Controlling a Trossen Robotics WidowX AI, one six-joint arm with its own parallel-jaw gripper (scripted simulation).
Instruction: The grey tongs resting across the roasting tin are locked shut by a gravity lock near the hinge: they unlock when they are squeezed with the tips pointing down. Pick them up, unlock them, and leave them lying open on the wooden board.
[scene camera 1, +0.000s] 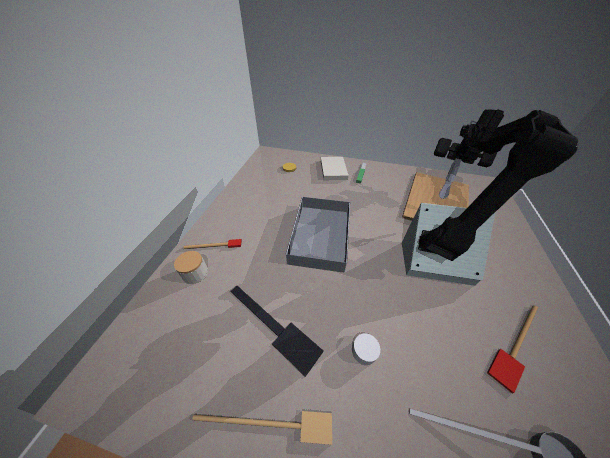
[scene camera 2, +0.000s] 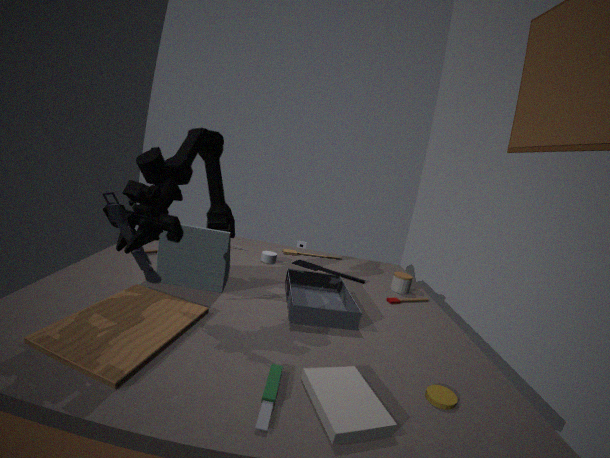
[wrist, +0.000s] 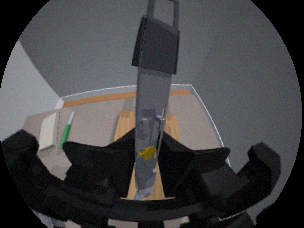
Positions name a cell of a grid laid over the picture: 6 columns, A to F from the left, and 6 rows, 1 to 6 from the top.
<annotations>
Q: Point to a grey roasting tin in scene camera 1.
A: At D4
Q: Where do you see a black turner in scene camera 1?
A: C5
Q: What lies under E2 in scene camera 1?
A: The gripper.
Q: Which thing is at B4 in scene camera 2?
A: The gripper.
</annotations>
